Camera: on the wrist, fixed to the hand. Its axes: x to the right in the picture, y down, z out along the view.
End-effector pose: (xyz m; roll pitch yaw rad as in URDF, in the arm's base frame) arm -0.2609 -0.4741 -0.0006 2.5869 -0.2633 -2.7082
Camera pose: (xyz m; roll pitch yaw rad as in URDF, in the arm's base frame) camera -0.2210 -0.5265 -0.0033 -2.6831 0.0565 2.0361
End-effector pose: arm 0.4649 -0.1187 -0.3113 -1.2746 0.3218 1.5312
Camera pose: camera 0.5139 -0.1212 -0.2673 0.5817 0.6241 -2.9602
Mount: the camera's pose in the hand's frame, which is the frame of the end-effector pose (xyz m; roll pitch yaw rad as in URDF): -0.0144 -0.0541 -0.0348 0.2052 -0.6175 1.5511
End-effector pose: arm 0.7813 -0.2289 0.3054 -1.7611 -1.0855 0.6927
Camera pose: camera 0.7508 -0.2853 0.3205 -1.1634 0.4228 1.1643
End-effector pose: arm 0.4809 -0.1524 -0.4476 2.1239 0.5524 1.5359
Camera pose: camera 0.4220 -0.1772 -0.4637 2.7410 -0.3290 0.1976
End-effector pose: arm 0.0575 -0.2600 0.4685 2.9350 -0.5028 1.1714
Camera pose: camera -0.0071 -0.2585 0.4817 -2.4024 0.3494 -0.1777
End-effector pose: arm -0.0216 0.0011 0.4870 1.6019 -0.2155 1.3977
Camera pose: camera -0.0580 0.0047 0.4322 -2.6191 -0.8975 -0.4238
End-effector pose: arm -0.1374 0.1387 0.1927 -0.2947 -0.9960 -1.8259
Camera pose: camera -0.1990 0.1476 0.1711 -0.8246 -0.1871 0.0101
